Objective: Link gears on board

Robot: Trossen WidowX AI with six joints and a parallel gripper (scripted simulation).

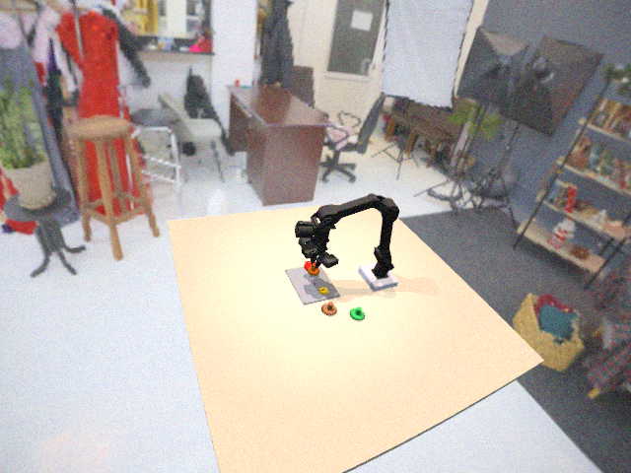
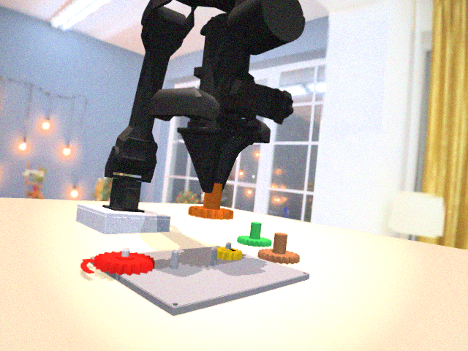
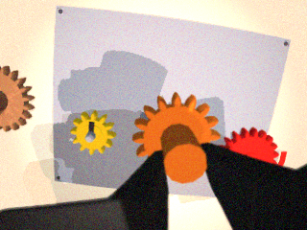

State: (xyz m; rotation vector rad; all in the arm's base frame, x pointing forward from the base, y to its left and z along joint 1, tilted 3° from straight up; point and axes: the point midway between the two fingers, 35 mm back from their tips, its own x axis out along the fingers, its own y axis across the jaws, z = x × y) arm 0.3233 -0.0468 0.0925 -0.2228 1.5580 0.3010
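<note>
Right now the red gear is 4 cm behind my gripper tip, 9 cm to the right of it and 8 cm below it. From my gripper tip the other things lie so: orange gear: 1 cm below; then red arrow: 5 cm behind, 12 cm to the right, 9 cm below; then yellow gear: 3 cm behind, 6 cm to the left, 8 cm below.
</note>
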